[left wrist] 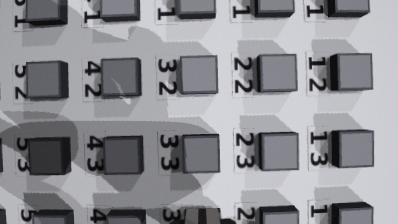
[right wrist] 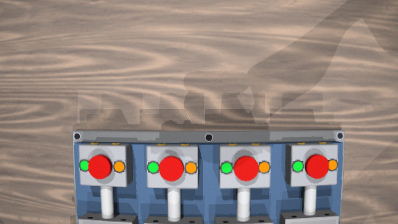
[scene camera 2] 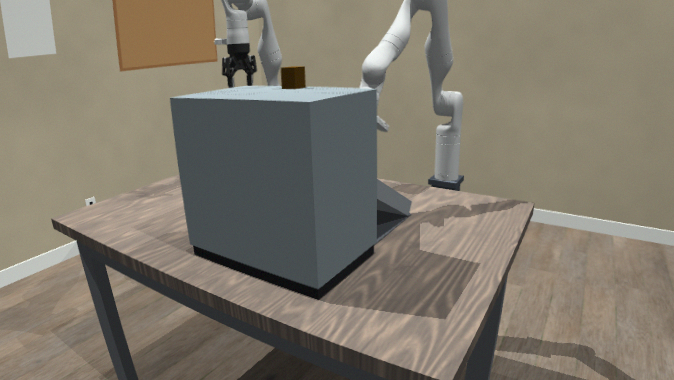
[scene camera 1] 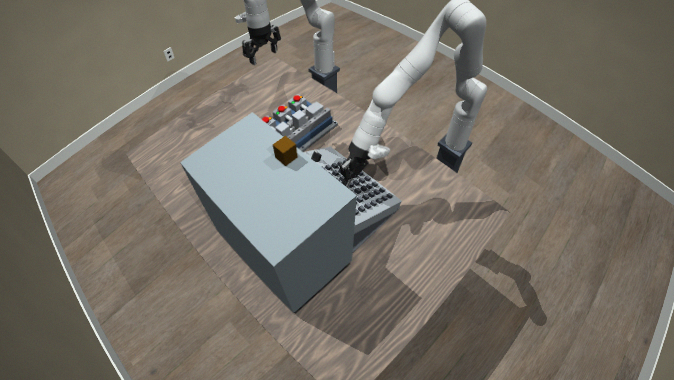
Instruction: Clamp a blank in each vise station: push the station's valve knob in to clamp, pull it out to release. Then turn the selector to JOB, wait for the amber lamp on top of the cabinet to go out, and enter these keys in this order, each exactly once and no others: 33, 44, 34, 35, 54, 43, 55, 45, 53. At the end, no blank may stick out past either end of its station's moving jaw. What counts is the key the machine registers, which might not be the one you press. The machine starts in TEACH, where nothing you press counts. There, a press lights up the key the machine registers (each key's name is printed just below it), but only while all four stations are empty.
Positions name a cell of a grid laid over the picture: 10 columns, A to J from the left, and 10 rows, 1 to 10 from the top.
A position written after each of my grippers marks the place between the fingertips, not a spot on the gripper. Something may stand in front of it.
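I can see my right gripper (scene camera 2: D3), and scene camera 1 (scene camera 1: D2) shows that gripper to me too. There is a key (left wrist: B7) in my sight, and a keypad (left wrist: E6) as well.
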